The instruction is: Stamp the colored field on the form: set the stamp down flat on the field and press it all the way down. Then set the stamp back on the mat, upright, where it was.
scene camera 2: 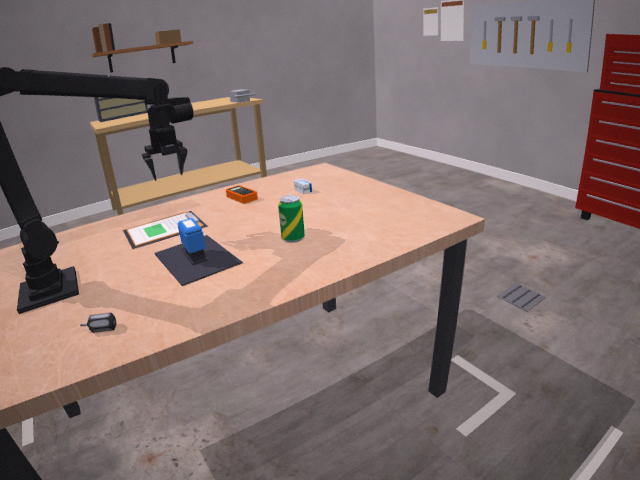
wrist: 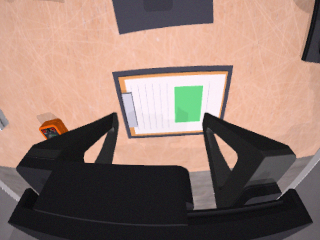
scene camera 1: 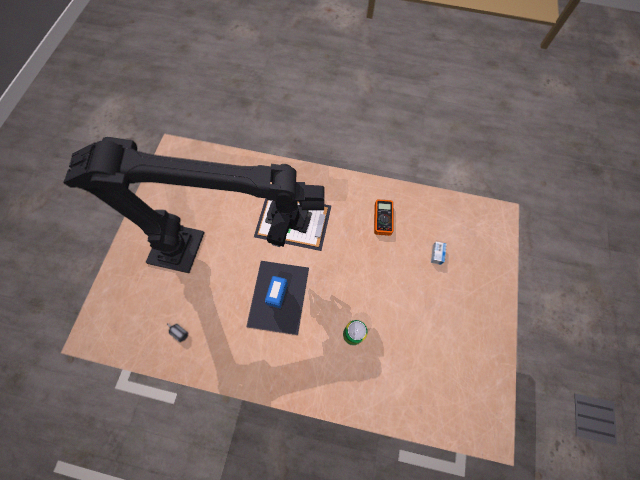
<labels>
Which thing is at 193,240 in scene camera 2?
A blue stamp.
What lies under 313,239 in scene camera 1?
A clipboard.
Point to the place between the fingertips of my gripper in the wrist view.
160,118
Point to a clipboard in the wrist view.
At 170,101
</labels>
